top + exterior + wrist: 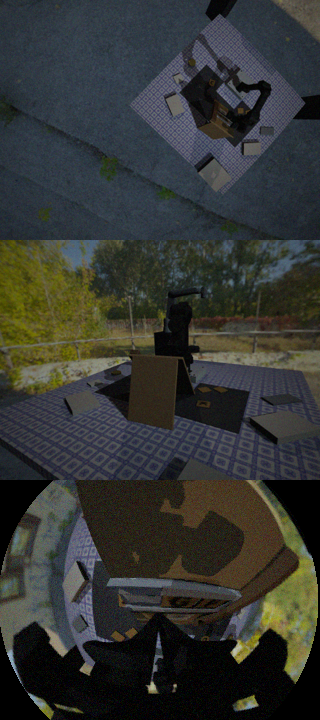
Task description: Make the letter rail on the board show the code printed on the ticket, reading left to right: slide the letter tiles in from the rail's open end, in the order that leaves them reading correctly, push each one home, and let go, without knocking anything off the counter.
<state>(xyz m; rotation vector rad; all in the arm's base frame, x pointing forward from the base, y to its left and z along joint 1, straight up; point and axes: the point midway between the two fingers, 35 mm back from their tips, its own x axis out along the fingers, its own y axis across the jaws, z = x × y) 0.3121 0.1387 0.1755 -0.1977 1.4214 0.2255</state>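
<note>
The letter tile marked g is 30 mm to the right of my gripper tip, 30 mm ahead of it and 20 mm below it. Round my gripper tip: brown letter board (90 mm below, 50 mm ahead, 40 mm to the right); then letter tile marked f (90 mm to the right, 40 mm ahead, 20 mm below); then dark mat (180 mm below, 120 mm to the right, 110 mm behind).
</note>
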